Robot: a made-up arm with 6 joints.
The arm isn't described. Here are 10 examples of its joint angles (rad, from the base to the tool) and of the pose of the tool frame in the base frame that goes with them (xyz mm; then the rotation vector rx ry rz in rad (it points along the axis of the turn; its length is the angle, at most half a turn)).
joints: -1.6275 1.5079 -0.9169 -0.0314 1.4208 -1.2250
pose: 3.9 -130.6 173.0 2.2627 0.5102 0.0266
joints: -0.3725 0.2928 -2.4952 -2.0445 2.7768 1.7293
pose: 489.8 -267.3 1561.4 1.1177 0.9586 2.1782
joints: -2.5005 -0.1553 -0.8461 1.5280 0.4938 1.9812
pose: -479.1 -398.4 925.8 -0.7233 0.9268 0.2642
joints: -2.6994 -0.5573 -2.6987 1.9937 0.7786 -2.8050
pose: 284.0 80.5 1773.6 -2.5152 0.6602 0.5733
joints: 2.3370 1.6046 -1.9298 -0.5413 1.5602 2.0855
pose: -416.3 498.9 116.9 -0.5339 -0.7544 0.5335
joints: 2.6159 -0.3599 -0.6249 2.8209 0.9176 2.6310
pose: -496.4 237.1 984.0 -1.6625 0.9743 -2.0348
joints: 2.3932 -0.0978 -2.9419 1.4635 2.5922 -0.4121
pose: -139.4 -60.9 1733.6 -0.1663 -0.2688 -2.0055
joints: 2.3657 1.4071 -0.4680 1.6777 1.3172 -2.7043
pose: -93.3 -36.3 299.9 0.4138 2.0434 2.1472
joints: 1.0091 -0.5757 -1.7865 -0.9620 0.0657 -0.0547
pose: 78.1 190.9 1701.8 -0.0603 -2.1290 1.0826
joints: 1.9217 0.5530 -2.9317 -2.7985 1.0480 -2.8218
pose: -202.0 601.8 1611.2 -2.8376 1.0150 0.0474
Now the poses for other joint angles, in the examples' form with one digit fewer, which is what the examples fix.
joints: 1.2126 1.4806 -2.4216 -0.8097 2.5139 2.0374
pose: 378 799 442 -1.114 -0.841 -0.804
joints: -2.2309 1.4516 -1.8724 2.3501 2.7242 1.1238
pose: -413 -695 313 -2.878 0.566 -0.034
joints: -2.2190 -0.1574 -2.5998 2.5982 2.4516 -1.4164
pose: -12 -102 1772 -0.413 -0.682 1.525
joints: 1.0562 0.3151 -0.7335 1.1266 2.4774 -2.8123
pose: 170 481 695 -2.249 -0.282 -1.534
